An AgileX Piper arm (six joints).
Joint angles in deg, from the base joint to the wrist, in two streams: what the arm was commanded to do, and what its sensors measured. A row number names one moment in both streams.
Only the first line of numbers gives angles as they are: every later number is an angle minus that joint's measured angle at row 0.
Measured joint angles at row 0: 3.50, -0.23, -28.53, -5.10, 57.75, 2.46
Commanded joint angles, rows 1 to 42: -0.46, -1.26, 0.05, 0.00, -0.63, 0.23; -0.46, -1.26, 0.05, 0.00, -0.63, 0.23; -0.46, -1.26, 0.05, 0.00, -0.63, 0.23; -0.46, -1.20, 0.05, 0.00, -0.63, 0.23; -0.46, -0.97, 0.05, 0.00, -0.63, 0.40; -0.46, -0.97, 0.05, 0.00, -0.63, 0.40; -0.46, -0.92, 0.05, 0.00, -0.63, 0.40; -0.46, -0.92, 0.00, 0.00, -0.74, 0.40; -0.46, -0.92, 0.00, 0.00, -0.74, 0.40; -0.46, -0.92, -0.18, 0.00, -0.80, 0.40; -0.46, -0.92, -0.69, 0.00, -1.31, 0.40; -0.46, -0.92, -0.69, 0.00, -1.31, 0.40; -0.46, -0.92, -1.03, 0.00, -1.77, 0.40; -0.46, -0.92, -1.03, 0.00, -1.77, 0.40; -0.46, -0.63, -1.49, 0.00, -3.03, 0.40; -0.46, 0.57, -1.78, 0.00, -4.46, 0.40; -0.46, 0.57, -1.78, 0.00, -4.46, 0.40; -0.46, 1.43, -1.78, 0.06, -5.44, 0.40; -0.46, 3.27, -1.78, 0.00, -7.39, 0.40; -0.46, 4.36, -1.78, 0.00, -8.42, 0.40; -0.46, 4.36, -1.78, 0.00, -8.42, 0.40; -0.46, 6.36, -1.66, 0.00, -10.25, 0.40; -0.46, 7.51, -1.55, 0.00, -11.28, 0.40; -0.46, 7.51, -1.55, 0.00, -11.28, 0.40; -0.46, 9.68, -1.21, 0.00, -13.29, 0.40; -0.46, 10.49, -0.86, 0.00, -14.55, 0.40; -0.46, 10.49, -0.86, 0.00, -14.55, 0.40; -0.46, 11.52, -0.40, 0.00, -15.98, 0.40; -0.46, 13.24, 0.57, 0.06, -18.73, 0.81; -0.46, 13.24, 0.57, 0.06, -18.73, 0.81; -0.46, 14.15, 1.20, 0.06, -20.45, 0.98; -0.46, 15.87, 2.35, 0.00, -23.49, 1.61; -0.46, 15.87, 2.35, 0.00, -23.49, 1.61; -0.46, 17.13, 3.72, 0.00, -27.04, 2.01; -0.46, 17.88, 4.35, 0.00, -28.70, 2.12; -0.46, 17.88, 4.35, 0.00, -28.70, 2.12; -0.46, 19.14, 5.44, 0.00, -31.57, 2.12; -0.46, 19.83, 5.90, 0.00, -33.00, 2.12; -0.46, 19.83, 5.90, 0.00, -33.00, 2.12; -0.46, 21.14, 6.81, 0.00, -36.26, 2.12; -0.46, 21.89, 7.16, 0.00, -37.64, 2.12; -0.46, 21.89, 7.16, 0.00, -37.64, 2.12
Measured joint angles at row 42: 0.00, 20.40, 6.18, 0.00, -32.83, 1.55
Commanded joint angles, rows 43 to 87: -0.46, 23.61, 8.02, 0.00, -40.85, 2.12; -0.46, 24.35, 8.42, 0.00, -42.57, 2.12; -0.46, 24.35, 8.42, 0.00, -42.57, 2.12; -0.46, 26.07, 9.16, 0.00, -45.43, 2.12; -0.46, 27.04, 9.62, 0.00, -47.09, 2.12; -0.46, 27.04, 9.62, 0.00, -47.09, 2.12; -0.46, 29.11, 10.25, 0.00, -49.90, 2.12; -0.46, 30.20, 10.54, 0.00, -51.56, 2.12; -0.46, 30.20, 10.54, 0.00, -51.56, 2.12; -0.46, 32.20, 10.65, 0.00, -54.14, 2.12; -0.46, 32.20, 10.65, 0.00, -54.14, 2.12; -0.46, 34.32, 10.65, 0.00, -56.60, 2.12; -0.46, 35.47, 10.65, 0.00, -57.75, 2.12; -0.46, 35.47, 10.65, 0.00, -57.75, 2.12; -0.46, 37.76, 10.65, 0.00, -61.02, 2.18; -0.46, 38.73, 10.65, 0.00, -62.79, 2.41; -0.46, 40.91, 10.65, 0.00, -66.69, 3.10; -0.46, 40.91, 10.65, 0.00, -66.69, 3.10; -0.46, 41.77, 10.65, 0.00, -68.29, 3.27; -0.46, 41.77, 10.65, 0.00, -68.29, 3.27; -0.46, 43.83, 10.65, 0.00, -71.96, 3.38; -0.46, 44.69, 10.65, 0.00, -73.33, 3.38; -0.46, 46.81, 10.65, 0.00, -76.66, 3.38; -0.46, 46.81, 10.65, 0.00, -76.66, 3.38; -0.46, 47.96, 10.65, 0.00, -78.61, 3.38; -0.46, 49.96, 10.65, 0.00, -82.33, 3.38; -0.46, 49.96, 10.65, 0.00, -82.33, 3.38; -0.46, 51.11, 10.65, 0.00, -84.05, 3.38; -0.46, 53.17, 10.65, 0.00, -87.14, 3.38; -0.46, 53.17, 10.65, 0.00, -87.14, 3.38; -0.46, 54.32, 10.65, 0.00, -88.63, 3.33; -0.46, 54.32, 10.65, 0.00, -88.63, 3.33; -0.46, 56.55, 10.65, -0.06, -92.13, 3.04; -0.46, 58.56, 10.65, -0.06, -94.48, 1.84; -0.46, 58.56, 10.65, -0.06, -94.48, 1.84; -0.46, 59.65, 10.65, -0.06, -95.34, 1.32; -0.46, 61.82, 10.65, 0.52, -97.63, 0.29; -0.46, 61.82, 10.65, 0.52, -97.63, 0.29; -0.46, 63.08, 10.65, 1.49, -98.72, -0.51; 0.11, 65.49, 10.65, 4.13, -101.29, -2.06; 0.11, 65.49, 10.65, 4.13, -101.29, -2.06; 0.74, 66.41, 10.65, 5.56, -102.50, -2.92; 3.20, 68.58, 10.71, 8.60, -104.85, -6.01; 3.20, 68.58, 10.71, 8.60, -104.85, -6.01; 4.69, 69.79, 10.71, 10.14, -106.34, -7.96
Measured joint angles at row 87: 1.83, 67.38, 10.77, 6.42, -101.93, -3.20
